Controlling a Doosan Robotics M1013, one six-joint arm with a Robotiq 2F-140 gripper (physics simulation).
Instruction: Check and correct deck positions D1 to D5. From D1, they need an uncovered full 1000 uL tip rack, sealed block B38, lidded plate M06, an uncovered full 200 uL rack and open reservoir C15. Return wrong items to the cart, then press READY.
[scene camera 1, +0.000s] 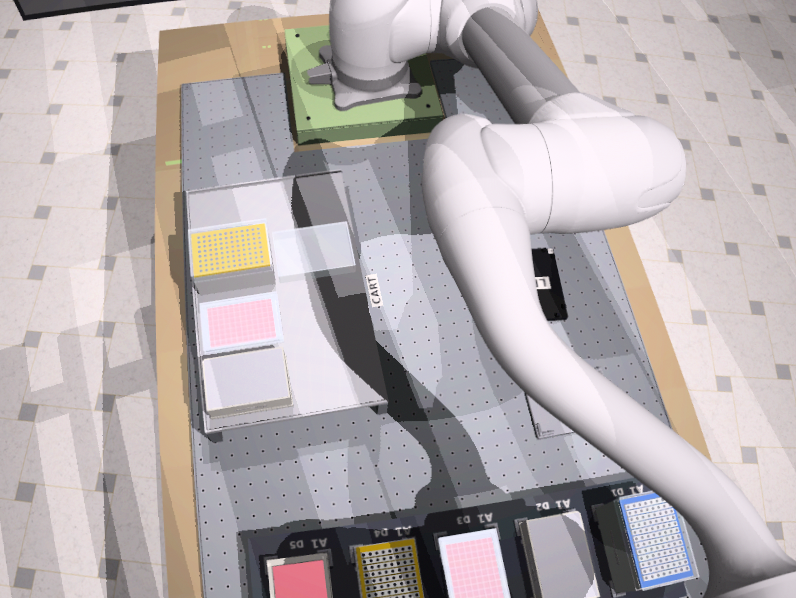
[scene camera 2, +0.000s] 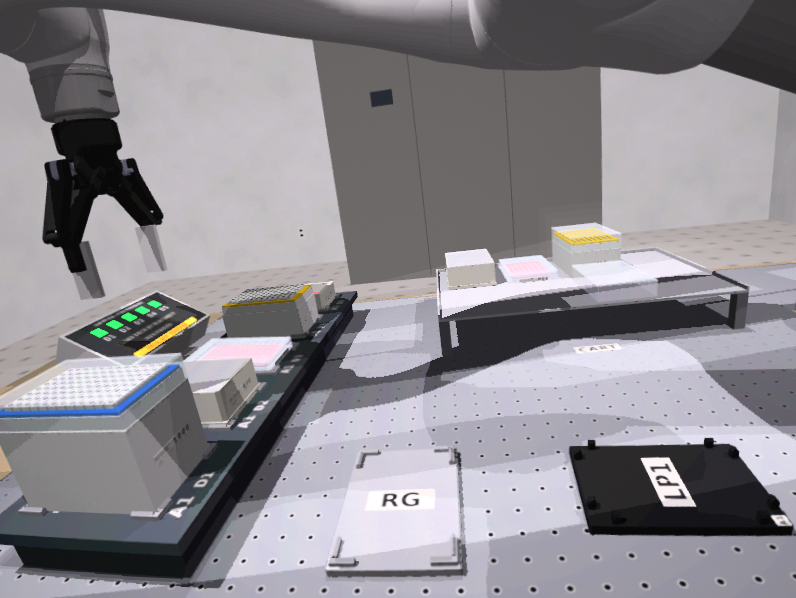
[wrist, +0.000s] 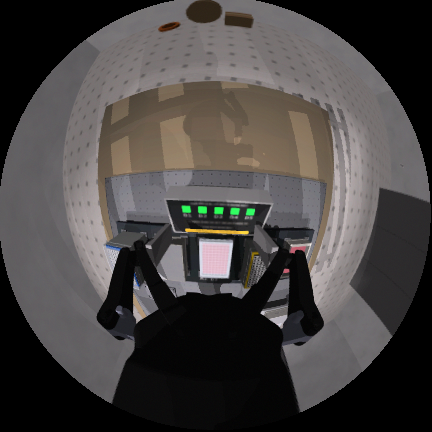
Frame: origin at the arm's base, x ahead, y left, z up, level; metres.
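Seen in the pictures: gripper, fingertip midpoint: (scene camera 2: 128, 283) (wrist: 212, 233); arm's base at its link origin: (scene camera 1: 369, 73).
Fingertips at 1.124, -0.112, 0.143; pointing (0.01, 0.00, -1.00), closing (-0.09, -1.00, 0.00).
Pixels of each thing's top centre, then the offset from my fingertips to it, as dx, dy, dz. "spot": a spot on its surface instead. Level surfaces: height alone.
- deck at its surface level: dz -0.132
- status panel at a spot on its surface: (scene camera 2: 131, 315) (wrist: 221, 210) spot: +0.022, -0.017, -0.051
- yellow bar at a spot on its surface: (scene camera 2: 166, 336) (wrist: 214, 231) spot: -0.032, -0.001, -0.084
- blue-framed rack at its top centre: (scene camera 2: 86, 378) (scene camera 1: 659, 537) (wrist: 119, 268) -0.107, +0.254, -0.028
- grey block at its top centre: (scene camera 2: 186, 375) (scene camera 1: 562, 558) (wrist: 168, 263) -0.122, +0.131, -0.090
- yellow-framed rack at its top centre: (scene camera 1: 392, 588) (scene camera 2: 267, 292) (wrist: 262, 272) -0.152, -0.116, -0.067
- red reservoir at a spot on its surface: (scene camera 1: 299, 579) spot: -0.199, -0.235, -0.117
- cart at its top centre: (scene camera 1: 278, 287) (scene camera 2: 565, 276) -0.656, -0.167, -0.115
- pale block at its top centre: (scene camera 1: 245, 378) (scene camera 2: 467, 257) (wrist: 278, 320) -0.500, -0.247, -0.079
- clear lid at its top centre: (scene camera 1: 313, 248) (scene camera 2: 611, 271) -0.705, -0.096, -0.096
- RG plate at its top centre: (scene camera 2: 399, 494) (scene camera 1: 571, 400) (wrist: 159, 294) -0.357, +0.263, -0.167
- black LP1 plate at its top centre: (scene camera 2: 667, 471) (scene camera 1: 535, 280) -0.583, +0.280, -0.161
My gripper (scene camera 2: 122, 263) (wrist: 212, 233) is open and empty, above the deck (scene camera 2: 96, 527) near the status panel (scene camera 2: 131, 315) (wrist: 218, 220). The panel has green lamps and a yellow bar (scene camera 2: 166, 336) (wrist: 216, 231). D1 holds a blue-framed rack (scene camera 1: 657, 539) (scene camera 2: 90, 392) with a clear outline around its top. D2 holds a grey block (scene camera 1: 559, 553) (scene camera 2: 222, 395), D3 a pink plate (scene camera 1: 474, 563) (scene camera 2: 241, 354) (wrist: 216, 258), D4 a yellow-framed rack (scene camera 1: 389, 569) (scene camera 2: 270, 308) and D5 a red reservoir (scene camera 1: 299, 579). Block, plate and reservoir codes are unreadable.
The cart (scene camera 1: 321, 379) bears a covered yellow rack (scene camera 1: 230, 249) (scene camera 2: 586, 251), a pink plate (scene camera 1: 241, 321), a pale block (scene camera 1: 246, 379) (scene camera 2: 469, 269) and a clear lid (scene camera 1: 315, 249). The RG plate (scene camera 2: 398, 534) and black LP1 plate (scene camera 2: 611, 482) lie on the table.
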